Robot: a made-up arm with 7 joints.
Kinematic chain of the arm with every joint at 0, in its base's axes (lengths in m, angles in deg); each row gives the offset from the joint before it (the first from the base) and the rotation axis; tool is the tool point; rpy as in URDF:
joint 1: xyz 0 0 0.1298 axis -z
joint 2: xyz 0 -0.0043 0.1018 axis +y
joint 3: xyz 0 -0.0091 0.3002 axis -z
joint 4: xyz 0 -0.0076 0.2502 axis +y
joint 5: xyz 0 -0.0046 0.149 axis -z
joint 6: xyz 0 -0.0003 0.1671 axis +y
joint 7: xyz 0 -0.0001 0.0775 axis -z
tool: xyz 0 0 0 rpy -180 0 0
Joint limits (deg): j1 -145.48..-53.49 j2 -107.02..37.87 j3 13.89..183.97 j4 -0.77..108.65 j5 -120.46..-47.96 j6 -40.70..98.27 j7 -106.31..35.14
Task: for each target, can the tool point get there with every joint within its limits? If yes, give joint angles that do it. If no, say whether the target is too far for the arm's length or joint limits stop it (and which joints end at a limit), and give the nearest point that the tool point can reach.
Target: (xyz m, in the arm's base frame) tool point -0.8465 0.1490 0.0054
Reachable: no: joint limits stop it (at a limit: joint 1, joint 2, joint 3, joint 4) | nearest point -0.4158 0.3401 0.3628 | short by 0.591 m
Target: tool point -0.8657 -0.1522 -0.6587
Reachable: no: too far | nearest point -0.4011 -0.4194 -0.2964 | short by 0.647 m
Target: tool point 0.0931 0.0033 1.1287
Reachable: yes | joints -63.96 16.11 151.12 32.26 -106.39 -21.72 6.80
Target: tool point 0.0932 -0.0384 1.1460
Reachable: yes | joints -80.02 -1.16 117.63 8.30 -64.83 44.37 13.72
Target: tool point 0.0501 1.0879 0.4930
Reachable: no: too far | nearest point 0.0331 0.7177 0.5807 | short by 0.381 m
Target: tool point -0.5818 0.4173 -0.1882
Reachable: no: joint limits stop it (at a limit: joint 1, joint 2, joint 3, joint 4) | nearest point -0.3863 0.3714 0.3372 | short by 0.562 m
